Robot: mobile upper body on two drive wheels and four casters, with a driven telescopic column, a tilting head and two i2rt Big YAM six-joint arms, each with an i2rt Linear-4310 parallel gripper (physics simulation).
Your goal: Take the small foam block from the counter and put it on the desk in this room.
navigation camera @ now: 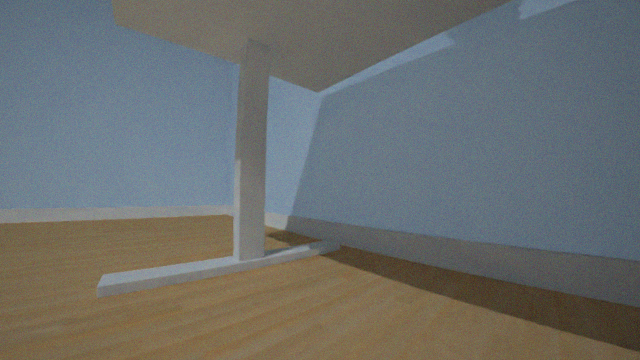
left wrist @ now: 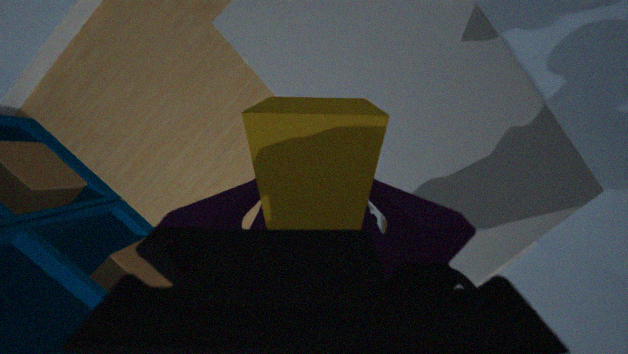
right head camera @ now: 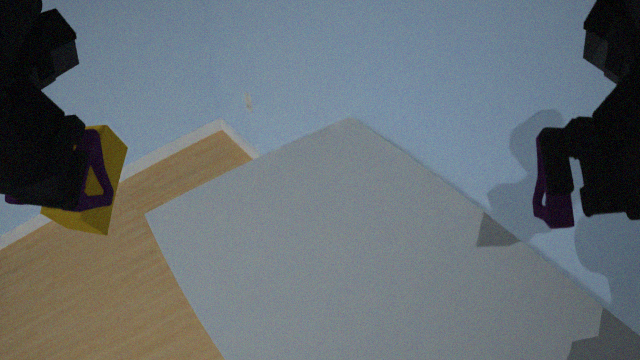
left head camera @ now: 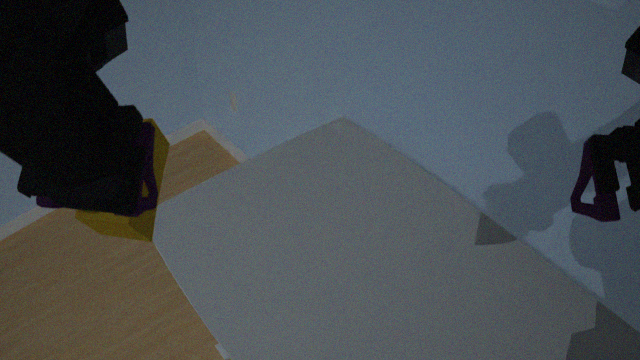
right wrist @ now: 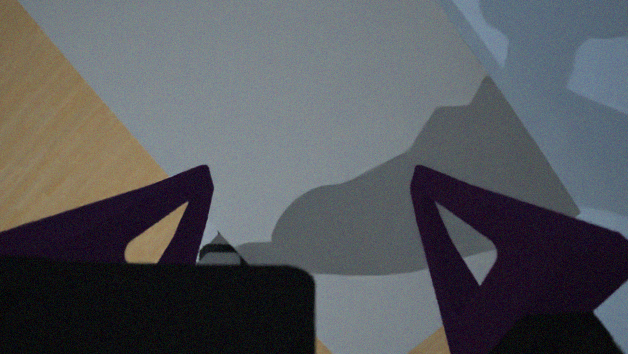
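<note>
The yellow foam block is clamped between the purple fingers of my left gripper. The desk has a pale grey top. In both head views the block appears at the left of the desk top; its height over the desk level is hard to tell. My right gripper is open and empty, with the desk top showing behind its fingers. The counter does not show.
The navigation camera shows the desk's underside, a white leg and its foot close ahead. A blue wall runs behind. A blue shelf unit with brown boxes stands at the left of the left wrist view.
</note>
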